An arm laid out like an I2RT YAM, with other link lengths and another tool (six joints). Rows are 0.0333 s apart.
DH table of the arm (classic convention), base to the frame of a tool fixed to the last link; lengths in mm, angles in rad. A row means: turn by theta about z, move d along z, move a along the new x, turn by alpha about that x. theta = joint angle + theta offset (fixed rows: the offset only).
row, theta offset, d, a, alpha
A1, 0, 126.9, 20.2, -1.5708
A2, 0, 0, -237.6, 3.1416
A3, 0.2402, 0, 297.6, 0
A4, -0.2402, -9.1, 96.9, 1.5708
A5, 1.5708, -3.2, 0, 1.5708
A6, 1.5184, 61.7, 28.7, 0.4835
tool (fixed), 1.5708, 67.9, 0, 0
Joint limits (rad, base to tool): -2.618..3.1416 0..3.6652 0..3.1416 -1.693..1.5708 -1.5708..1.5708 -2.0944..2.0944
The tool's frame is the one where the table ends.
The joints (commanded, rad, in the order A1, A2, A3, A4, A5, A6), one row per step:
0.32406 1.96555 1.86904 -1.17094 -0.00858 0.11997
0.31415 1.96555 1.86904 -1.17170 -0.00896 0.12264
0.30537 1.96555 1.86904 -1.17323 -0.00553 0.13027
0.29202 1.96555 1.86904 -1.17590 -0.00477 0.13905
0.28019 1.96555 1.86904 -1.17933 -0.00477 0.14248
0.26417 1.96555 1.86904 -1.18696 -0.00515 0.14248
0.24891 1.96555 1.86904 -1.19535 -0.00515 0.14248
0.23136 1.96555 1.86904 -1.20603 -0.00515 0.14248
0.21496 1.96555 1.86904 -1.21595 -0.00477 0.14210
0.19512 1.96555 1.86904 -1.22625 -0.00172 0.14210
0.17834 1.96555 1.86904 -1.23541 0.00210 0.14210
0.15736 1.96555 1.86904 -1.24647 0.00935 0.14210
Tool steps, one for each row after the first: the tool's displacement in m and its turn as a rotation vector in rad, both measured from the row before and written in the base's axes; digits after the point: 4 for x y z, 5 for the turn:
0.0009 -0.0042 -0.0001 0.00086 0.00111 -0.01234
0.0005 -0.0041 0.0000 -0.00144 0.00120 -0.01708
0.0006 -0.0058 -0.0002 0.00098 0.00314 -0.02196
0.0004 -0.0052 -0.0002 -0.00001 0.00359 -0.01511
0.0000 -0.0073 -0.0003 -0.00170 0.00745 -0.01591
-0.0003 -0.0070 -0.0003 -0.00213 0.00812 -0.01526
-0.0008 -0.0081 -0.0003 -0.00254 0.01037 -0.01755
-0.0008 -0.0076 -0.0003 -0.00265 0.00957 -0.01613
-0.0008 -0.0093 -0.0002 -0.00499 0.00948 -0.02060
-0.0009 -0.0080 -0.0001 -0.00534 0.00831 -0.01770
-0.0012 -0.0102 0.0000 -0.00880 0.00973 -0.02266

